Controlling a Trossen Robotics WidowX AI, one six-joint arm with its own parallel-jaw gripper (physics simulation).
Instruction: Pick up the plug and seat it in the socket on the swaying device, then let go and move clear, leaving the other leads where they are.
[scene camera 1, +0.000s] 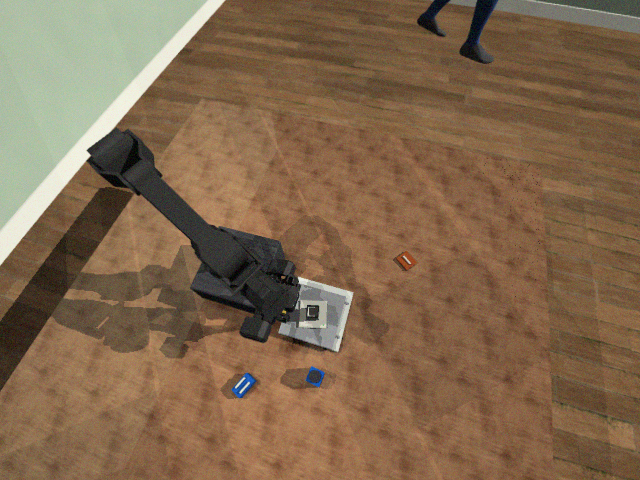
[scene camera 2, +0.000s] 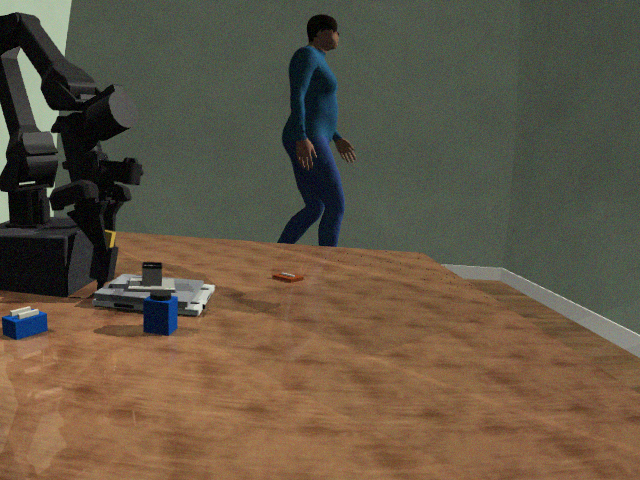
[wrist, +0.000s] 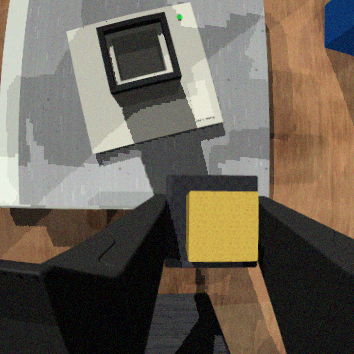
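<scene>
The plug (scene camera 2: 110, 238) (wrist: 222, 226), a dark block with a square yellow top, is between my fingers. My gripper (scene camera 2: 105, 266) (wrist: 209, 207) is shut on it, upright, at the device's edge nearest the arm base. The device (scene camera 1: 338, 302) (scene camera 2: 193, 290) (wrist: 245, 90) is a flat grey and white slab with a cream plate on top. The socket (scene camera 2: 151, 275) (wrist: 146, 82), a square black-rimmed opening, stands up from that plate, apart from the plug. In the wrist view the socket is at upper left of the plug. The plug's underside is hidden, and the arm covers most of it in scene camera 1.
A blue block with a round black top (scene camera 1: 315, 376) (scene camera 2: 160, 316) stands beside the device. A blue block with two white strips (scene camera 1: 244, 385) (scene camera 2: 24, 325) lies nearby. A small orange block (scene camera 1: 406, 260) (scene camera 2: 287, 277) lies farther off. A person (scene camera 2: 312, 103) is beyond the table.
</scene>
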